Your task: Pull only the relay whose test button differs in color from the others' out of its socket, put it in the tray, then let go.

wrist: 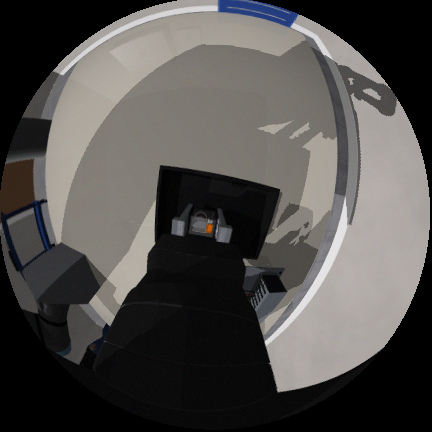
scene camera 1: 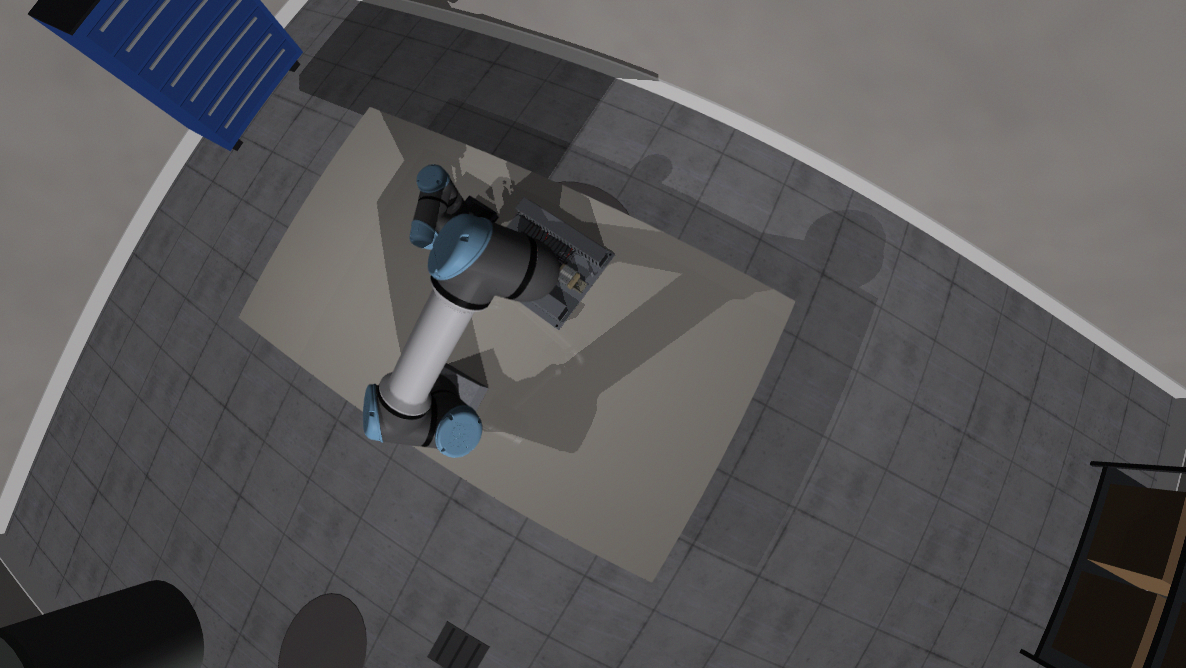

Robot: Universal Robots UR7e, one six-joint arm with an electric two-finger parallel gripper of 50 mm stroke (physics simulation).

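Seen in the pictures: gripper, fingertip midpoint: (wrist: 203, 213); arm's base, origin of the base link: (wrist: 50, 289).
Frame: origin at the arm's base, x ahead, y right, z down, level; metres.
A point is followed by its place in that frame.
Note:
A clear-cased relay (wrist: 202, 223) @[x 0.492, y -0.171, z 0.099 m] with an orange test button is between the two grey fingertips in the wrist view. My gripper (wrist: 203, 213) @[x 0.491, y -0.172, z 0.133 m] is shut on it. The black tray (wrist: 235, 192) @[x 0.538, y -0.194, z 0.162 m] lies beneath the gripper, and the relay shows against the inside of the tray; how far above the tray floor it is I cannot tell. In the scene view the arm hides the gripper and the relay. The panel with the sockets (scene camera 1: 560, 236) @[x 0.550, y 0.126, z 0.103 m] (wrist: 270, 295) @[x 0.596, y -0.024, z 0.102 m] stands beside the tray, partly covered by the arm. The other relays' buttons are too small or hidden to tell.
A blue cabinet (scene camera 1: 178, 62) (wrist: 257, 10) stands beyond the table (scene camera 1: 705, 398) @[x 0.273, y 0.657, z 0.165 m]. A shelf cart (scene camera 1: 1097, 518) is at the right edge of the scene view. The panel's raised grey duct (wrist: 272, 300) @[x 0.605, y -0.005, z 0.102 m] is close to the right of the wrist housing.

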